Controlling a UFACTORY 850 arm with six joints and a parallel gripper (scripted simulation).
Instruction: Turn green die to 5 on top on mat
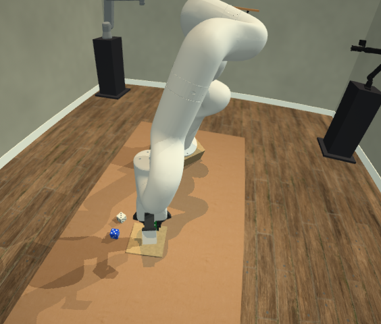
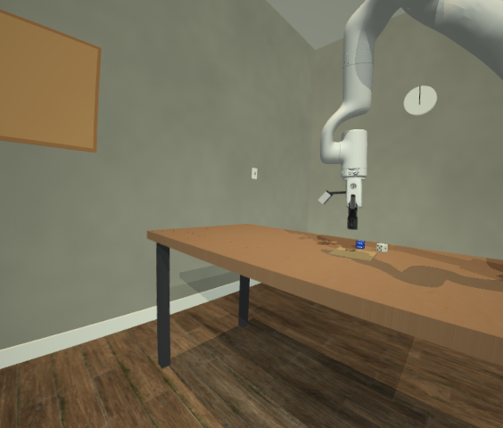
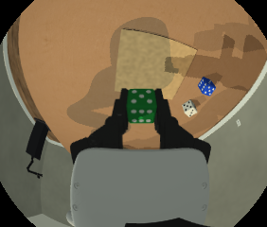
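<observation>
The tan mat is 30 mm to the right of my hand and 110 mm below it. The rest, counted from my hand: blue die: 30 mm ahead, 160 mm to the right, 100 mm below; green die: 10 mm below; white die: 60 mm behind, 170 mm to the right, 100 mm below.
</observation>
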